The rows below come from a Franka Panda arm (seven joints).
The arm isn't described. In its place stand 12 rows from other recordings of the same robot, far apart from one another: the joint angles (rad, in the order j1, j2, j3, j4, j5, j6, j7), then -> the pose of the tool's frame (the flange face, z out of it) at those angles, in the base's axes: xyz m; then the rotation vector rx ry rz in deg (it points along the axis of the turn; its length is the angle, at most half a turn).
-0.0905 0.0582 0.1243 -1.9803 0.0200 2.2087 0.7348 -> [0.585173, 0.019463, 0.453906, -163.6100, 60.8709, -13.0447]
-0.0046 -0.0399 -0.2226 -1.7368 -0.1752 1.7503 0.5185 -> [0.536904, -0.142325, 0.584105, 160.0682, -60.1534, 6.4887]
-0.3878 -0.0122 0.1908 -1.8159 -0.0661 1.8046 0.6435 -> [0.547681, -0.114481, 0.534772, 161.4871, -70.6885, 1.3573]
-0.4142 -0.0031 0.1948 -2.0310 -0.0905 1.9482 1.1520 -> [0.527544, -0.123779, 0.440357, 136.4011, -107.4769, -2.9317]
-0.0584 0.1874 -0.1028 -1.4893 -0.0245 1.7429 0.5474 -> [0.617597, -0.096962, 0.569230, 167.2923, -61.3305, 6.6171]
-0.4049 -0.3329 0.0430 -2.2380 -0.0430 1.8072 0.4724 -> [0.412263, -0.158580, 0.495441, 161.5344, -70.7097, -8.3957]
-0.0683 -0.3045 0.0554 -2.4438 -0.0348 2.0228 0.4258 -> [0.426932, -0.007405, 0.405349, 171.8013, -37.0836, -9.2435]
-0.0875 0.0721 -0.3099 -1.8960 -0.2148 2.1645 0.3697 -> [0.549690, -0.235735, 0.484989, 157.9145, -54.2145, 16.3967]
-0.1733 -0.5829 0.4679 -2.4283 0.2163 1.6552 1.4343 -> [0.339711, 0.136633, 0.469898, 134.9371, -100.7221, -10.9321]
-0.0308 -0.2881 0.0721 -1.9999 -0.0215 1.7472 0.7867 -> [0.472540, 0.021312, 0.582987, 166.3229, -64.9510, 4.3280]
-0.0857 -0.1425 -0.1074 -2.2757 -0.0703 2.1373 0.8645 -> [0.484293, -0.098516, 0.415545, 155.1097, -86.6511, 1.5942]
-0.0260 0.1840 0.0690 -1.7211 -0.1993 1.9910 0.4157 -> [0.625970, 0.012069, 0.482711, 169.2311, -25.6454, 10.5924]
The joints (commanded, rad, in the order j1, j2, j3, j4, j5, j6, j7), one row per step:
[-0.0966, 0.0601, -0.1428, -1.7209, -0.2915, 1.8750, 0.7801]
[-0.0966, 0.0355, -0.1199, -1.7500, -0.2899, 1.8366, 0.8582]
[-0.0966, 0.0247, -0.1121, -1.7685, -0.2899, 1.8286, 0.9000]
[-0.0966, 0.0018, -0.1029, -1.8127, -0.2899, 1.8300, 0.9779]
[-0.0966, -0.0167, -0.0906, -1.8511, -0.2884, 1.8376, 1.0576]
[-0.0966, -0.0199, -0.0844, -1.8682, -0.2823, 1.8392, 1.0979]
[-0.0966, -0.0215, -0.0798, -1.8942, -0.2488, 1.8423, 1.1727]
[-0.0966, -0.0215, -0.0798, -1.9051, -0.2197, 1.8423, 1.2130]
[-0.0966, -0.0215, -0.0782, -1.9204, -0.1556, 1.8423, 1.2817]
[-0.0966, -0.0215, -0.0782, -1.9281, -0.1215, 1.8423, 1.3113]
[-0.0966, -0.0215, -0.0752, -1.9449, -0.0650, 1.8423, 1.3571]
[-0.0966, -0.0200, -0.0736, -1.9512, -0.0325, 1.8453, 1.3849]
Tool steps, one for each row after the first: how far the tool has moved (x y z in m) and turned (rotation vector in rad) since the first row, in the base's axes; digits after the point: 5 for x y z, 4 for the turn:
[-0.00854, 0.01351, -0.00362, 0.0141, 0.0168, -0.0633]
[-0.01241, 0.01834, -0.00716, 0.0182, 0.0197, -0.0979]
[-0.02042, 0.02483, -0.01551, 0.0239, 0.0168, -0.1631]
[-0.02610, 0.03303, -0.02310, 0.0286, 0.0063, -0.2255]
[-0.02784, 0.03738, -0.02954, 0.0353, 0.0069, -0.2593]
[-0.03047, 0.04317, -0.04150, 0.0674, 0.0066, -0.3357]
[-0.03179, 0.04570, -0.04719, 0.0945, 0.0067, -0.3836]
[-0.03333, 0.05197, -0.05533, 0.1532, 0.0067, -0.4692]
[-0.03419, 0.05485, -0.05931, 0.1841, 0.0093, -0.5095]
[-0.03597, 0.06139, -0.06758, 0.2341, 0.0207, -0.5713]
[-0.03592, 0.06492, -0.07121, 0.2628, 0.0232, -0.6083]

